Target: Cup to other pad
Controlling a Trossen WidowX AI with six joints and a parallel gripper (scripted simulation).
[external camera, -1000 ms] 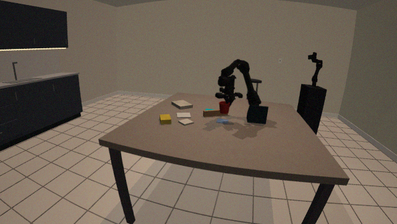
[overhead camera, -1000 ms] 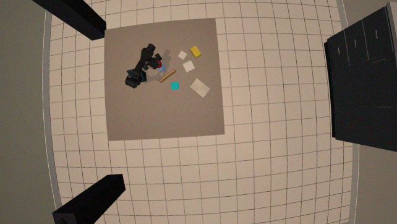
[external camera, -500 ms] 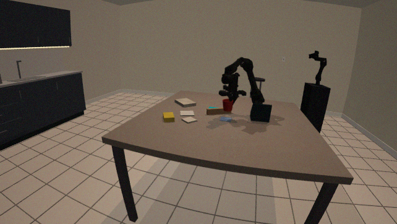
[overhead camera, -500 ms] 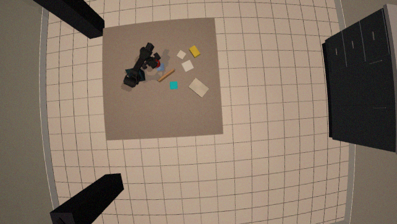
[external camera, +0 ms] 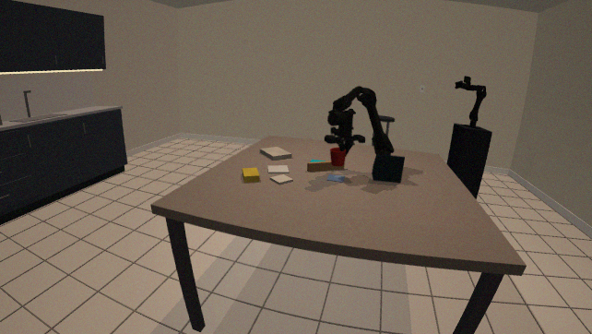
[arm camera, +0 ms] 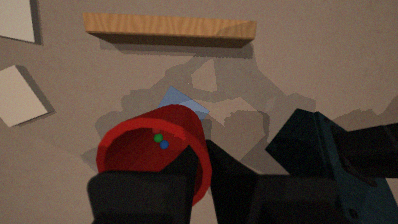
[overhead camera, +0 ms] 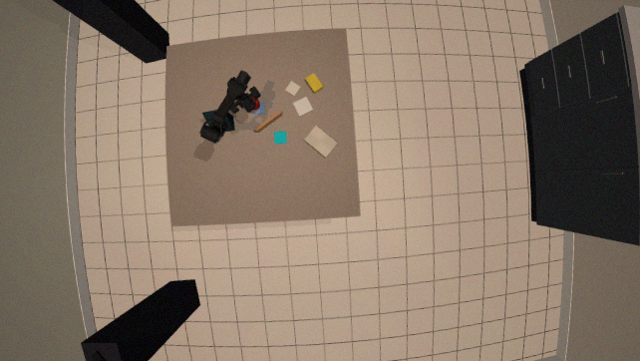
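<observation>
Now: gripper tip 14 cm short of the teal pad, 20 cm to the left of it and 11 cm above it. Round my gripper tip: wooden block 9 cm ahead, 9 cm to the right, 9 cm below; yellow block 41 cm ahead, 13 cm to the left, 9 cm below; red cup 3 cm ahead, 1 cm to the left.
</observation>
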